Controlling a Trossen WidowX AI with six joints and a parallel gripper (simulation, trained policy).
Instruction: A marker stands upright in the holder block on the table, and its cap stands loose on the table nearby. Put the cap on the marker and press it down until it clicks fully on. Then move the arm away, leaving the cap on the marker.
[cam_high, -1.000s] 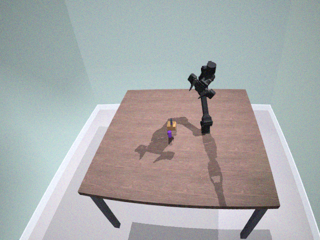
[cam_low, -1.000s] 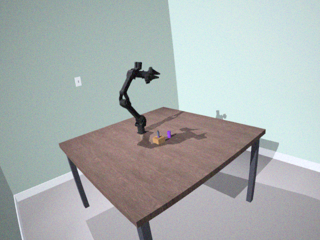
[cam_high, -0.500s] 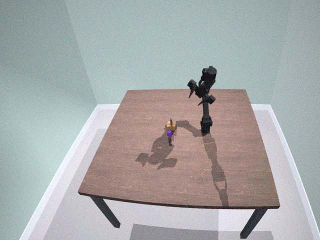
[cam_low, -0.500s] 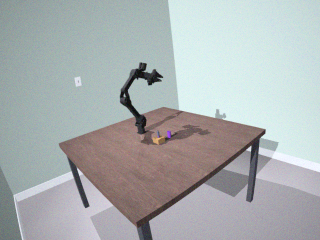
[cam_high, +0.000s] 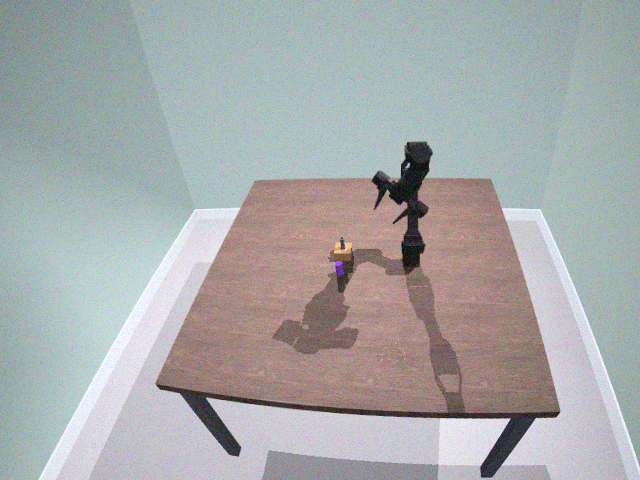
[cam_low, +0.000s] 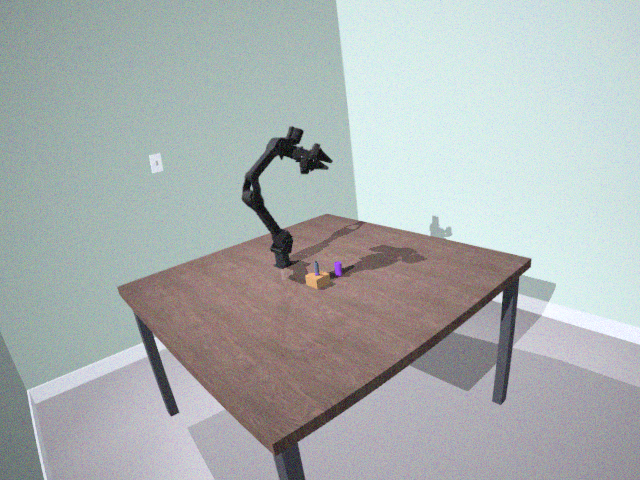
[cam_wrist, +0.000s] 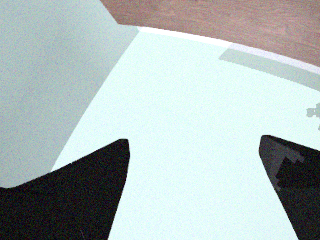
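The purple cap is 18 cm ahead of my gripper tip, 17 cm to the right of it and 38 cm below it. Round my gripper tip: orange holder block 18 cm ahead, 28 cm to the right, 38 cm below; dark blue marker 18 cm ahead, 28 cm to the right, 33 cm below.
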